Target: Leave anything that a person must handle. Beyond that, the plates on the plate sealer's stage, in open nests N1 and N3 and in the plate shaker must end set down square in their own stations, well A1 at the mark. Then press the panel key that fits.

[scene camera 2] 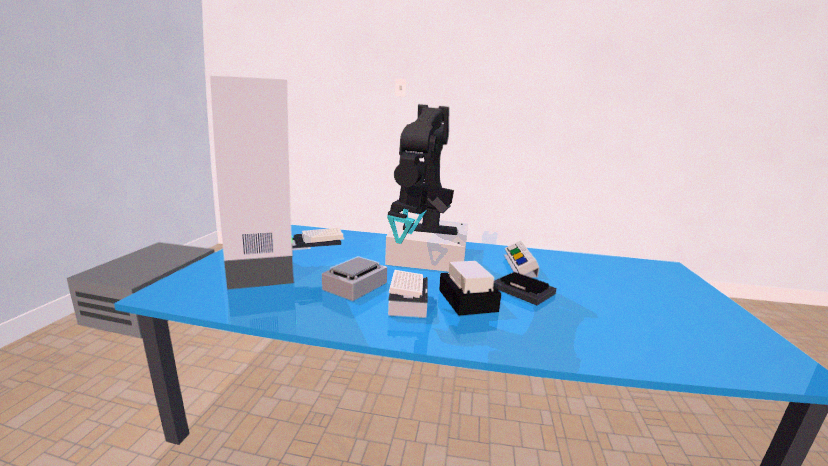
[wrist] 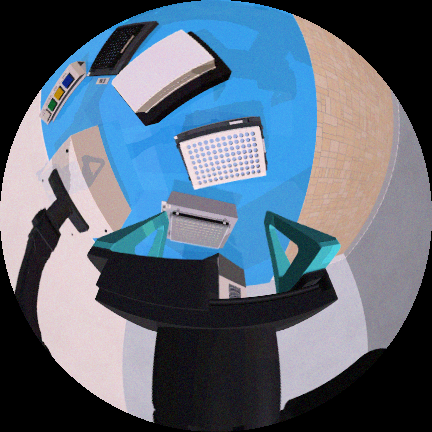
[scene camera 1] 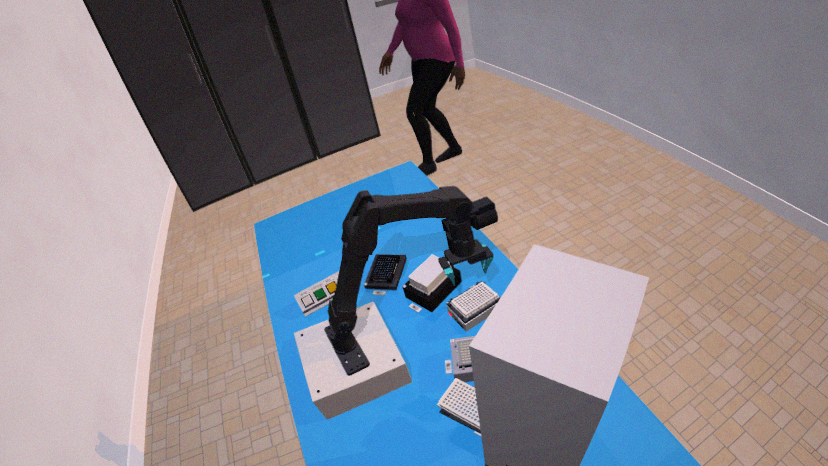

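Observation:
My gripper (scene camera 1: 468, 272) (scene camera 2: 405, 234) (wrist: 215, 216) is open and empty, raised above the stations. A white 96-well plate (scene camera 1: 475, 296) (scene camera 2: 406, 283) (wrist: 225, 157) sits on a small pale station with a dark stage rim showing; I cannot tell whether it is square. A plate (scene camera 1: 465, 353) (wrist: 200, 232) lies in the grey station N1, between the fingers in the wrist view but lower. A black plate (scene camera 1: 387, 268) (wrist: 114, 50) lies in dark nest N3. Another white plate (scene camera 1: 460, 398) (scene camera 2: 322, 235) sits on a dark base beyond N1, partly hidden in scene camera 1. Well A1 marks are too small to read.
A deep white block (scene camera 1: 428, 273) (scene camera 2: 472, 276) (wrist: 165, 70) sits on the black station between N3 and the pale one. The key panel (scene camera 2: 527, 269) (wrist: 63, 86) stands near N3. A tall box (scene camera 1: 559, 324) (scene camera 2: 254, 162) rises beside N1. A person (scene camera 1: 425, 34) stands beyond the table.

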